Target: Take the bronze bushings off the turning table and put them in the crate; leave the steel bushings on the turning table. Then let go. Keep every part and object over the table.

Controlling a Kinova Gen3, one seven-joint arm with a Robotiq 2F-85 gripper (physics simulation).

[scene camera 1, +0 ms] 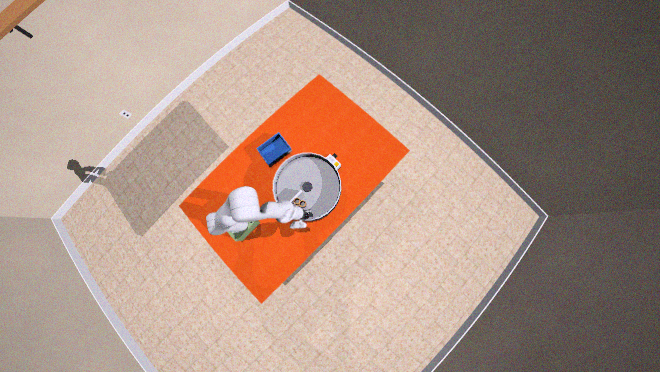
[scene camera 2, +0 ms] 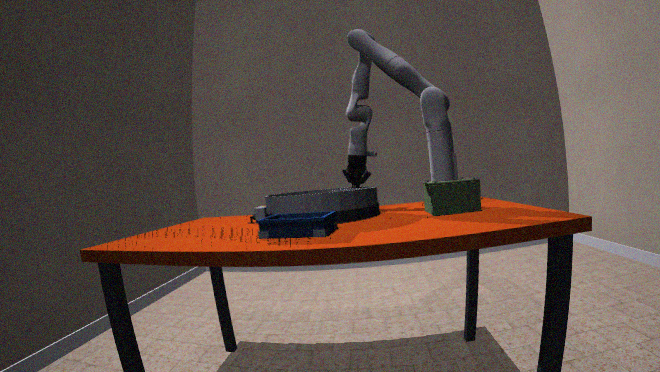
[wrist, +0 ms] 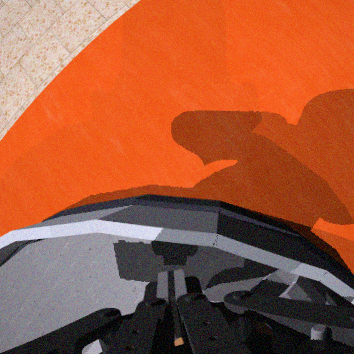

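Where they show: gripper, fingertip midpoint: [wrist: 173, 285]; arm's base, link origin: [scene camera 1: 240, 223] [scene camera 2: 444, 180].
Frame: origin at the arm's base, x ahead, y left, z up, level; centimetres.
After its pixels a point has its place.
The grey turning table [scene camera 1: 327, 182] {x 56.4, y -16.7, z -5.2 cm} [scene camera 2: 320, 202] {x 42.0, y 10.8, z -3.3 cm} [wrist: 45, 270] {x 41.4, y -27.5, z -5.2 cm} has a raised rim. Two bronze-coloured rings, a left one [scene camera 1: 296, 201] and a right one [scene camera 1: 303, 204], lie side by side on it, near the arm's wrist. A small bronze-coloured piece [wrist: 178, 342] {x 36.1, y -18.2, z -4.5 cm} shows low between the finger linkages in the wrist view. No steel bushing can be made out. My gripper [scene camera 1: 309, 215] {x 33.1, y -22.2, z -3.1 cm} [scene camera 2: 356, 185] {x 33.1, y -22.2, z -3.1 cm} [wrist: 173, 285] {x 33.1, y -22.2, z -3.1 cm} is shut and empty, pointing down inside the rim, beside the rings. The blue crate [scene camera 1: 274, 150] {x 45.8, y 25.4, z -10.0 cm} [scene camera 2: 296, 227] {x 45.1, y 32.2, z -7.8 cm} stands beside the turning table; no bushing can be made out in it.
A pale bar [scene camera 1: 297, 195] {x 37.1, y -10.8, z -0.7 cm} reaches over the turning table near the rings. A small white box with a yellow mark [scene camera 1: 334, 161] {x 68.9, y -9.8, z -4.6 cm} sits at its outer rim. The arm stands on a green base [scene camera 1: 242, 234] {x -3.5, y -5.6, z -0.1 cm} [scene camera 2: 454, 197] {x -0.9, y 11.0, z -5.2 cm} on the orange table [scene camera 1: 350, 125] {x 96.5, y 3.0, z -10.5 cm} [scene camera 2: 425, 232] {x 13.1, y 38.0, z -10.5 cm}.
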